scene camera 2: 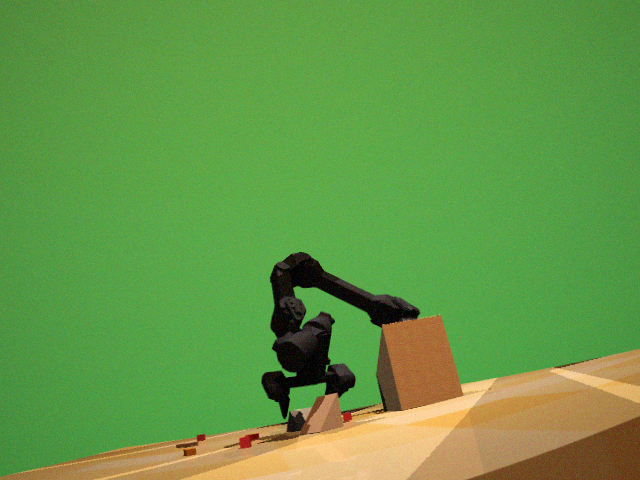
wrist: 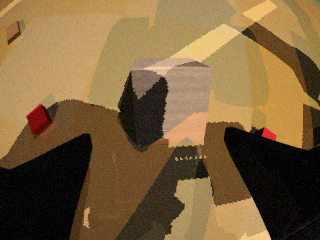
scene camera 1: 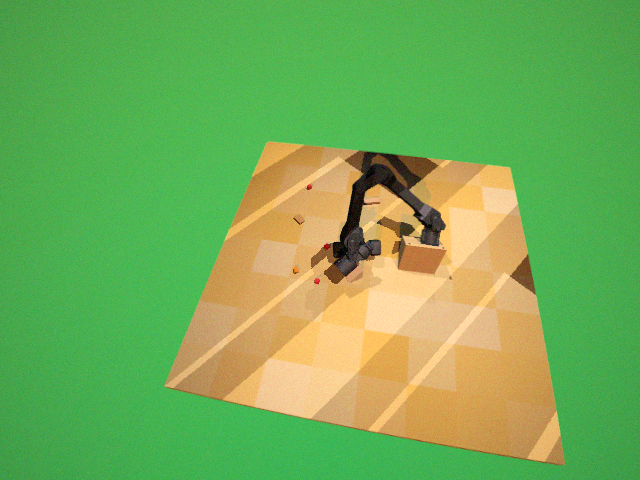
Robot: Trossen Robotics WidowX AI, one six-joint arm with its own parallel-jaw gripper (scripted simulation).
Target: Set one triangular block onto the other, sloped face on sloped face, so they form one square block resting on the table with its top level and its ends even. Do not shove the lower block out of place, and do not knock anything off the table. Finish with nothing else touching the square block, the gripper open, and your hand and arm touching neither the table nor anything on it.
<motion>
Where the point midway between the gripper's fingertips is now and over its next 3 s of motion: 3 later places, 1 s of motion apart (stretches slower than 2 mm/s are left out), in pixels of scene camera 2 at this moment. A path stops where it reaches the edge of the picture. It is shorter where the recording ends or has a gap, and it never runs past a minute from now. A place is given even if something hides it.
The gripper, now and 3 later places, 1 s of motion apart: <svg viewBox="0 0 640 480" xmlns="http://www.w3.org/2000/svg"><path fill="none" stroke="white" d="M304 414L302 422L297 387L301 380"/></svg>
</motion>
